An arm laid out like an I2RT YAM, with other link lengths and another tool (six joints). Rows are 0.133 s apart.
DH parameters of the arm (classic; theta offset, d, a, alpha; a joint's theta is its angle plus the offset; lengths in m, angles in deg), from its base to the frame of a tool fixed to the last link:
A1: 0 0.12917 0.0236 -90
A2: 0 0 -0.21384 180
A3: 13.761 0 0.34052 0
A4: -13.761 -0.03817 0.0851 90
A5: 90 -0.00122 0 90
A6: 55.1 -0.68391 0.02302 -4
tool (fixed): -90 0.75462 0 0
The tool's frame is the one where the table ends.
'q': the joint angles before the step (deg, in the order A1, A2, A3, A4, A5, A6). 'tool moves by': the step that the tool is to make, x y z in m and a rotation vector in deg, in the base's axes. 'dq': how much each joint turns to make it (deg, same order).
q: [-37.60 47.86 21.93 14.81 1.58 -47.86]
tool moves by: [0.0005 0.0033 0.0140 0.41 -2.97 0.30]
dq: [0.03 -2.90 0.00 -0.84 -0.64 2.06]
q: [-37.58 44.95 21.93 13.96 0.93 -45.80]
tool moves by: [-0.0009 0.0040 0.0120 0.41 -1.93 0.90]
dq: [-0.01 -2.89 0.00 -1.61 -1.12 1.35]
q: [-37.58 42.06 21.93 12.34 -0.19 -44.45]
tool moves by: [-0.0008 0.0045 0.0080 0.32 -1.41 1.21]
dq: [0.11 -2.42 -0.28 -1.21 -1.24 0.96]
